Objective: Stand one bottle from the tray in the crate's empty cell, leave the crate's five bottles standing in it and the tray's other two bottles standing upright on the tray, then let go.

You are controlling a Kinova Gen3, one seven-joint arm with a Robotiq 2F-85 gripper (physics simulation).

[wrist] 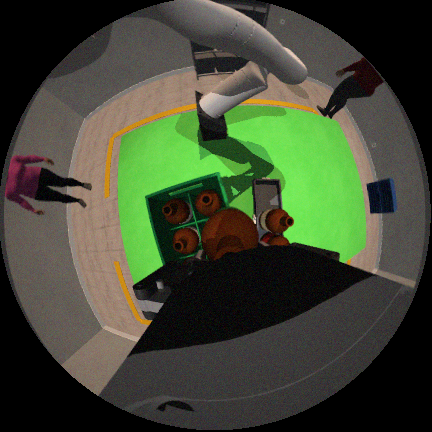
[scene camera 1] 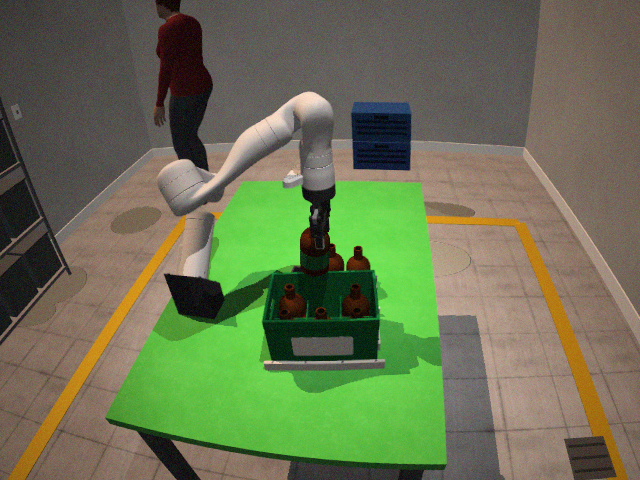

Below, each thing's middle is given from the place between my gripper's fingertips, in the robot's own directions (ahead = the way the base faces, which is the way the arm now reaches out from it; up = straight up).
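Labels:
As for the brown bottle (scene camera 1: 314, 262), my gripper is 20 mm above it now, and 20 mm beyond it too.

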